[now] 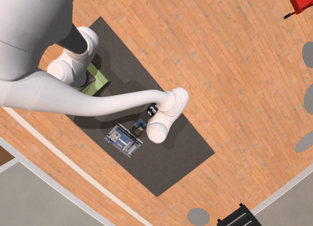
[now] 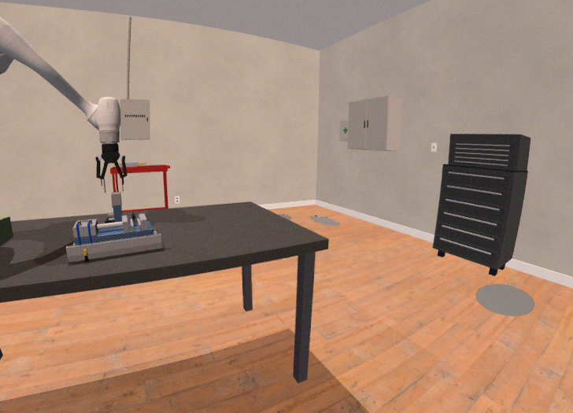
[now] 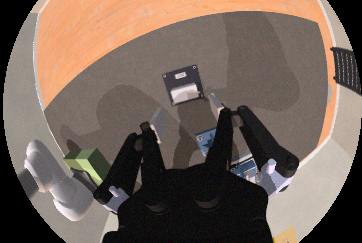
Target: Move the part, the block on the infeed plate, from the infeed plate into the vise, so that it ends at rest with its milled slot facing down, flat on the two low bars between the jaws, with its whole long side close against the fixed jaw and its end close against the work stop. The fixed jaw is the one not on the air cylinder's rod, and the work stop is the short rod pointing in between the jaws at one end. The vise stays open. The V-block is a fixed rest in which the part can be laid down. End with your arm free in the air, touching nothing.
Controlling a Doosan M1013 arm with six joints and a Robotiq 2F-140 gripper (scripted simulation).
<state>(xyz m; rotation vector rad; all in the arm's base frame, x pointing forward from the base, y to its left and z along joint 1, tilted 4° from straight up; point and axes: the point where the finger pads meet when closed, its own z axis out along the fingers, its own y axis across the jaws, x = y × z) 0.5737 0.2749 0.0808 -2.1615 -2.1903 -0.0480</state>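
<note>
Right now my hand is 1 cm to the left of the part and 14 cm above it. Also, from my hand: black infeed plate (1 cm to the left, 16 cm below).
</note>
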